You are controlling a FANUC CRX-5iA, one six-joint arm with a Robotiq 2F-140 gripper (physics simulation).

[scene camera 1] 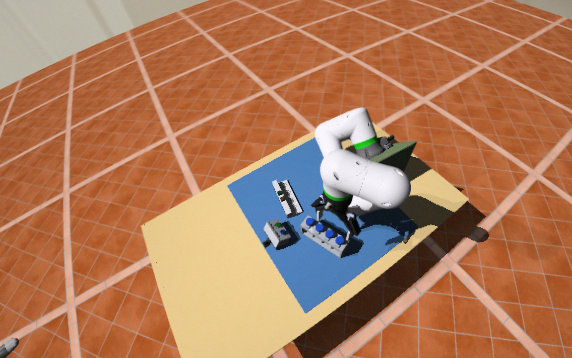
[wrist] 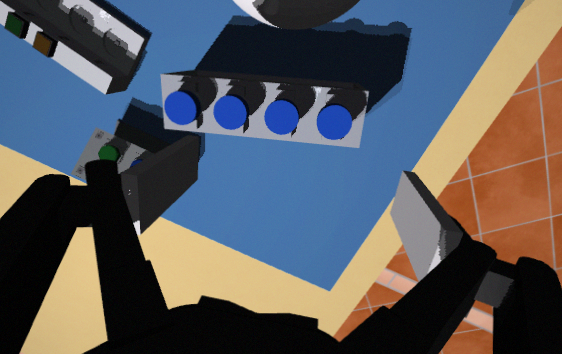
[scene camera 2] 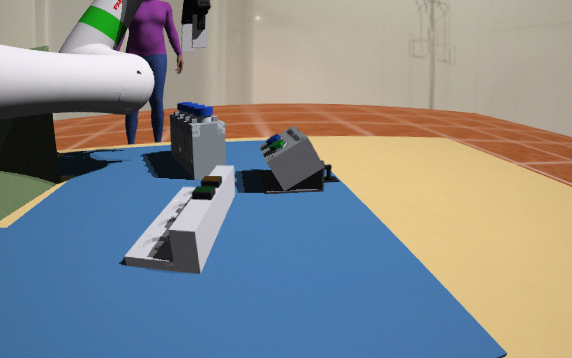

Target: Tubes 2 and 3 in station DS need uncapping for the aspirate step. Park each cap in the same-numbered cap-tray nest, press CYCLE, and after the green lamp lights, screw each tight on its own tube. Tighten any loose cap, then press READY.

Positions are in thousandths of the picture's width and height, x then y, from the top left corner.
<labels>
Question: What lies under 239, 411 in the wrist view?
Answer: A grey button box.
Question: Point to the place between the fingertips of my gripper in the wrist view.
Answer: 524, 496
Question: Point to a mat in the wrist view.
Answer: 540, 589
</labels>
